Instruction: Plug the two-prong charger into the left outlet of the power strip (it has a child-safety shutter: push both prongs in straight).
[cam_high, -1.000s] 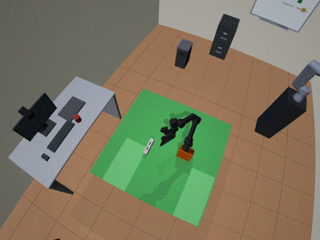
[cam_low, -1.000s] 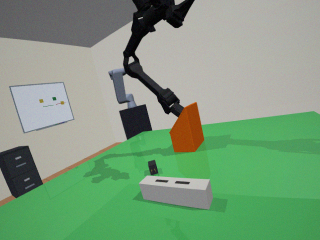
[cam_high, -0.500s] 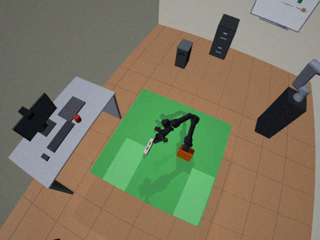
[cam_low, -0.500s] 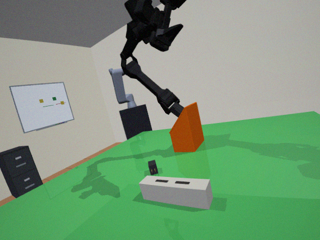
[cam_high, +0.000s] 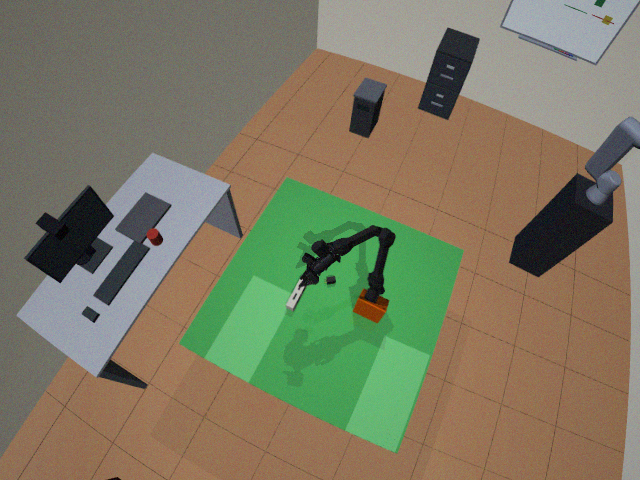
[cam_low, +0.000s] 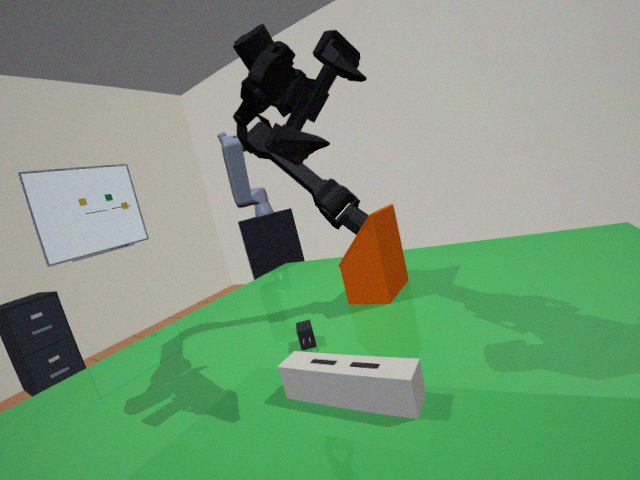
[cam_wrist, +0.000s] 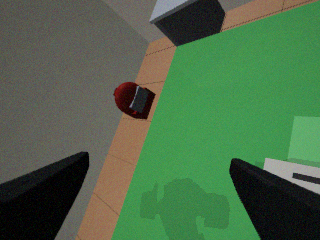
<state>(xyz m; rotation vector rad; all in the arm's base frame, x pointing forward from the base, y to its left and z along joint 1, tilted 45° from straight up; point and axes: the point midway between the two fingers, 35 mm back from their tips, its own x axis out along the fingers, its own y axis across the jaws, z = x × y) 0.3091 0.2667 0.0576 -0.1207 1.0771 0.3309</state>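
My gripper tip is now 6 cm past the two-prong charger, 22 cm to the left of it and 36 cm above it.
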